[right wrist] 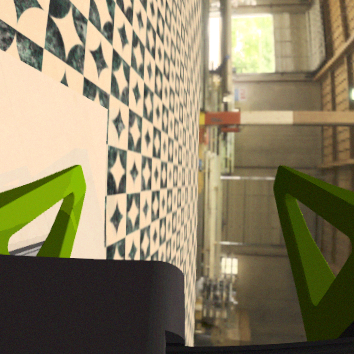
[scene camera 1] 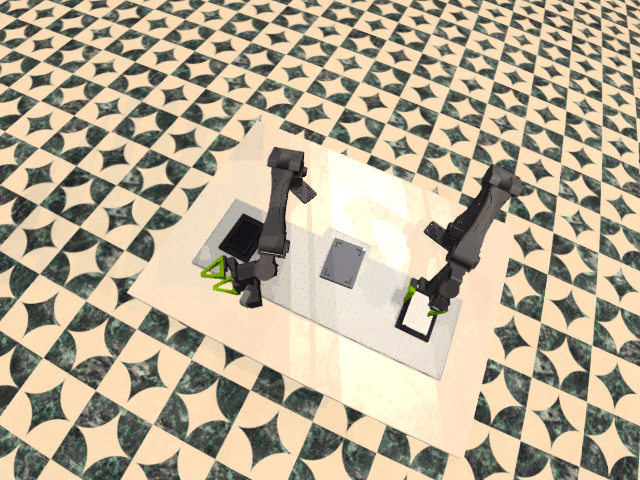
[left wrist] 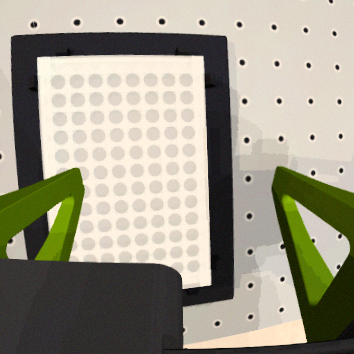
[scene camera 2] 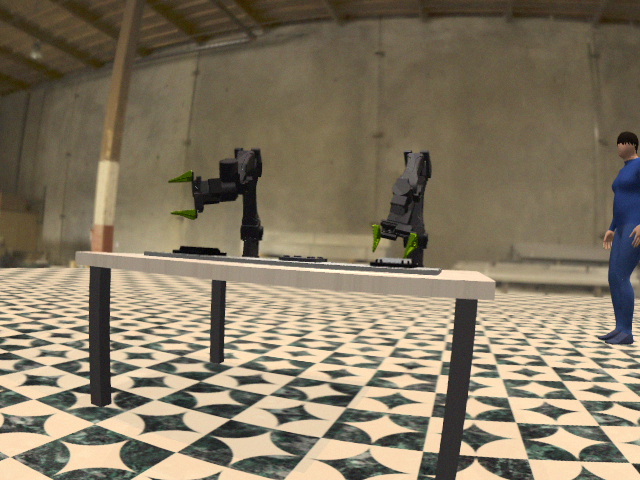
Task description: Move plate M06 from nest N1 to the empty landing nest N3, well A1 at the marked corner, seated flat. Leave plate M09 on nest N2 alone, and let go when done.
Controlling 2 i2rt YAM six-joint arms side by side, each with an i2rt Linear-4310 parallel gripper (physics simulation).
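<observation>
A white well plate lies in a black nest at the right of both scene views. A black well plate sits at the left. A flat grey nest with corner brackets lies empty between them. No plate or nest labels are readable. My left gripper is open above the white plate; in its wrist view one fingertip overlaps the plate and the other is past the nest's right edge. My right gripper is open, high and sideways.
A perforated light board carries the nests on the table. The right arm stands beside the black plate and partly covers it in scene camera 1. A person in blue stands beyond the table.
</observation>
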